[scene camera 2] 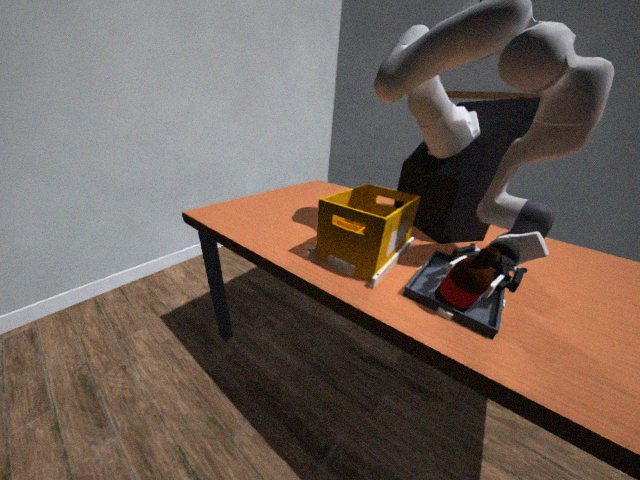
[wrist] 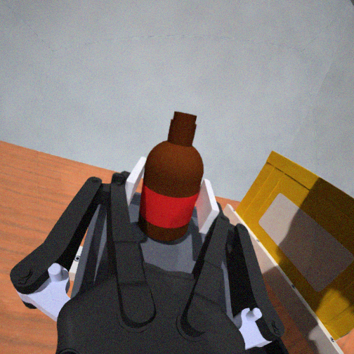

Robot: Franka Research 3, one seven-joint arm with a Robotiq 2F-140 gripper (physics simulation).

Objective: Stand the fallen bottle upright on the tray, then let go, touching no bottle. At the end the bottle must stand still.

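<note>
The brown bottle (scene camera 2: 469, 279) (wrist: 172, 172) with a red label is held over the grey tray (scene camera 2: 424, 279) (wrist: 160, 255). In the scene view it leans, its neck towards the gripper's palm and its base low at the tray floor. Whether the base touches the floor I cannot tell. My gripper (scene camera 2: 476, 273) (wrist: 172, 178) is shut on the bottle, with one white finger pad on each side at label and shoulder height. In the scene view the gripper comes in low from the right and hides part of the tray's back.
A yellow crate (scene camera 2: 348, 245) (wrist: 295, 182) stands left of the tray in the scene view, with white rails (scene camera 2: 391, 264) (wrist: 280, 272) at its foot. A large black block (scene camera 2: 439, 196) stands behind. The wooden table's (scene camera 2: 361, 304) front edge runs close to the tray.
</note>
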